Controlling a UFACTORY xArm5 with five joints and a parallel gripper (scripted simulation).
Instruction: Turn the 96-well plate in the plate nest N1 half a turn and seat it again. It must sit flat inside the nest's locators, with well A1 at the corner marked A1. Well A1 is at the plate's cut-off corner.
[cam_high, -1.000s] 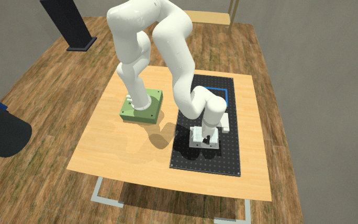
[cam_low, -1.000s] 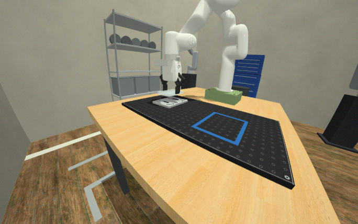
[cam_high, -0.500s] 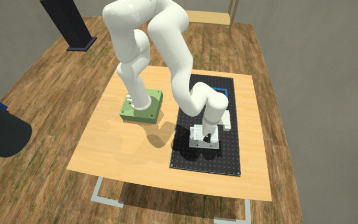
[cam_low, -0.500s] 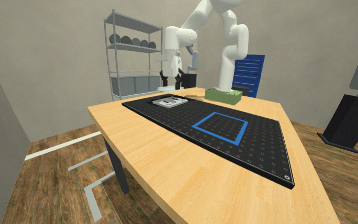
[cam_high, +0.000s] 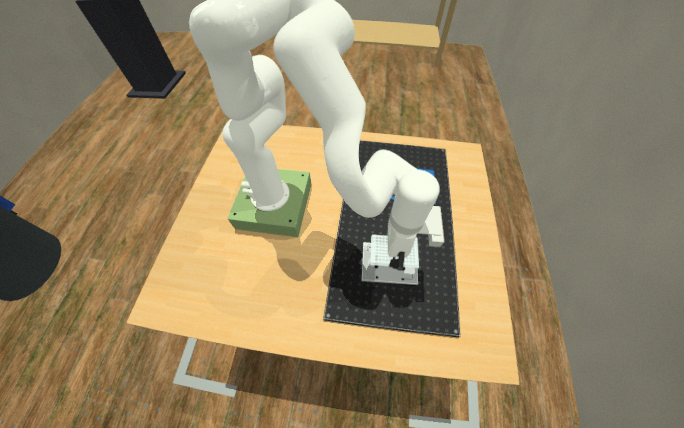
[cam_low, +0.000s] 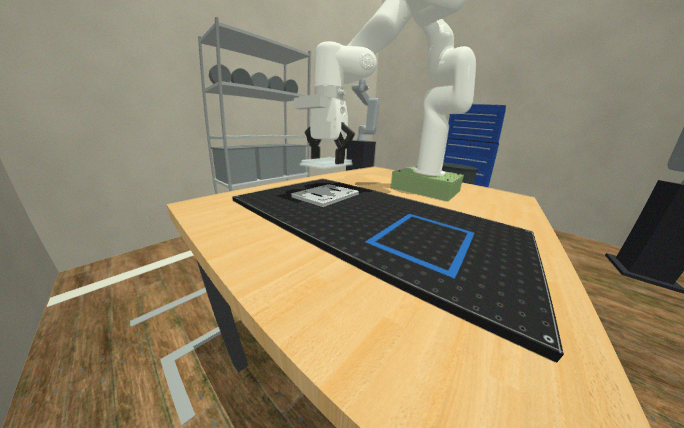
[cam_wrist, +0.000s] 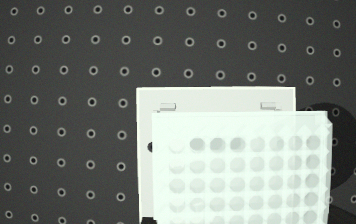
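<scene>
My hand is 10 cm above the plate nest N1. Also, from my hand: white 96-well plate 1 cm below.
</scene>
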